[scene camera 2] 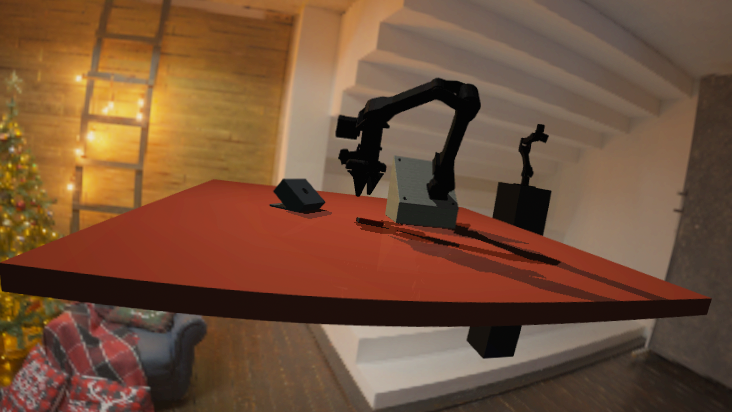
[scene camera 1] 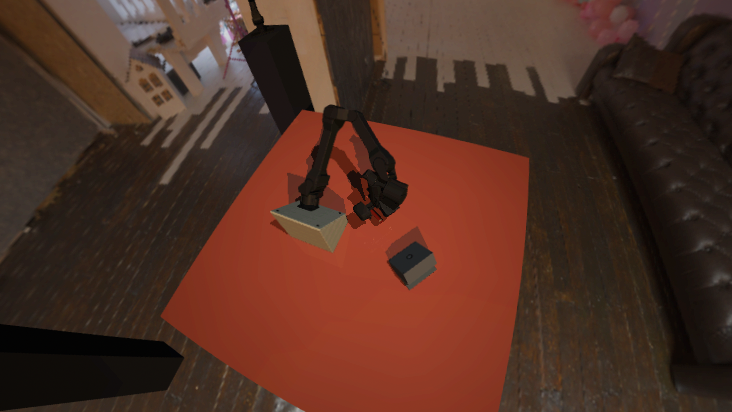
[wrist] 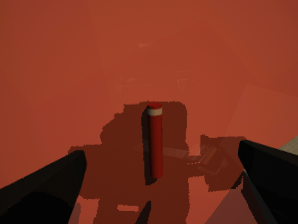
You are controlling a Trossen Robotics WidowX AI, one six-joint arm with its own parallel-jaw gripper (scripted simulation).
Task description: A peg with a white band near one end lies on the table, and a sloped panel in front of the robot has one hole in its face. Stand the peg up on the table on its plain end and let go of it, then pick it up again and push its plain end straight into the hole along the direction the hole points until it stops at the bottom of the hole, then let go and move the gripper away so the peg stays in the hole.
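On the dark sloped panel that I am looking at, (scene camera 1: 422, 260) and (scene camera 2: 291, 178) are the same spot.
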